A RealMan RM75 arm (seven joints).
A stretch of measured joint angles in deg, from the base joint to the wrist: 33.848 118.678 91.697 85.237 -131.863 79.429 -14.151; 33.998 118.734 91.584 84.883 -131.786 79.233 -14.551; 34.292 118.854 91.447 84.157 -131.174 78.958 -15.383; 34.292 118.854 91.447 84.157 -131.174 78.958 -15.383; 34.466 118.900 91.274 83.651 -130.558 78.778 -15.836; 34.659 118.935 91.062 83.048 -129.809 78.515 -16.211; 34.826 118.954 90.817 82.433 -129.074 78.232 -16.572; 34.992 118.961 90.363 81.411 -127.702 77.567 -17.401; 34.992 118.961 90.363 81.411 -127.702 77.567 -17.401
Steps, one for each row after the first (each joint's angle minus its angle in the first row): 0.150 0.056 -0.113 -0.354 0.077 -0.196 -0.400; 0.444 0.176 -0.250 -1.080 0.689 -0.471 -1.232; 0.444 0.176 -0.250 -1.080 0.689 -0.471 -1.232; 0.618 0.222 -0.423 -1.586 1.305 -0.651 -1.685; 0.811 0.257 -0.635 -2.189 2.054 -0.914 -2.060; 0.978 0.276 -0.880 -2.804 2.789 -1.197 -2.421; 1.144 0.283 -1.334 -3.826 4.161 -1.862 -3.250; 1.144 0.283 -1.334 -3.826 4.161 -1.862 -3.250
